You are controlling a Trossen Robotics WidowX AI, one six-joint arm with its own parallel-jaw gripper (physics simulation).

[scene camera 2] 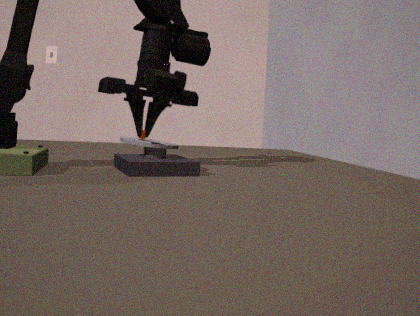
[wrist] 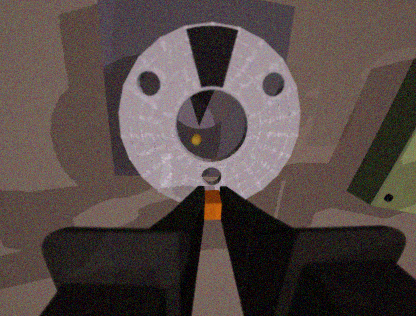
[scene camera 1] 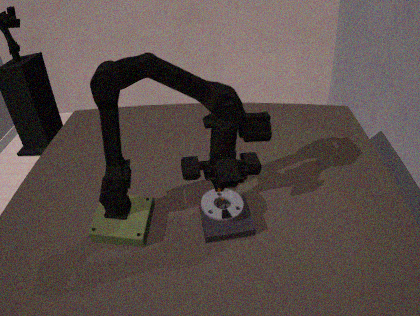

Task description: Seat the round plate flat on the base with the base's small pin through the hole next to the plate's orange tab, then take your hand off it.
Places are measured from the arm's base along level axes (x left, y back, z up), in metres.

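Pixels of known places: gripper, fingertip midpoint: [scene camera 2: 142,137] [wrist: 211,192] [scene camera 1: 218,190]; arm's base, link origin: [scene camera 1: 117,209].
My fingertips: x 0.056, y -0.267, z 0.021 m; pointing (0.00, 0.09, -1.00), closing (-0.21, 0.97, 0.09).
Note:
Ahead of a thing's pixels: the offset from my fingertips to its top centre. "pt": to the spot under its first point. Level surfaces: height alone.
The pale round plate @(dx -0.040, dy -0.010, dz +0.014 m) [scene camera 1: 208,204] [scene camera 2: 131,142] [wrist: 150,130] has a dark wedge mark, a large centre hole and smaller holes. It is tilted over the thick round post @(pt dx -0.075, dy -0.019, dz -0.023 m) [scene camera 2: 156,153] of the dark purple base @(dx -0.055, dy -0.019, dz -0.013 m) [scene camera 1: 230,232] [scene camera 2: 162,168] [wrist: 260,20], higher at its left in scene camera 2. My gripper [scene camera 1: 219,187] [scene camera 2: 144,135] [wrist: 211,192] is shut on the plate's orange tab @(dx +0.005, dy +0.001, dz +0.014 m) [wrist: 213,207]. In the wrist view, the small yellow pin @(pt dx -0.026, dy -0.014, dz -0.026 m) [wrist: 196,139] shows through the centre hole, at its lower left, apart from the small hole [wrist: 211,175] next to the tab.
A green block [scene camera 1: 120,231] [scene camera 2: 20,162] [wrist: 400,185] under the arm's foot stands left of the base in scene camera 1. The brown table @(dz -0.057 m) [scene camera 1: 300,260] [scene camera 2: 250,240] carries both. A dark pedestal [scene camera 1: 32,100] with another arm stands beyond the table at the back left.

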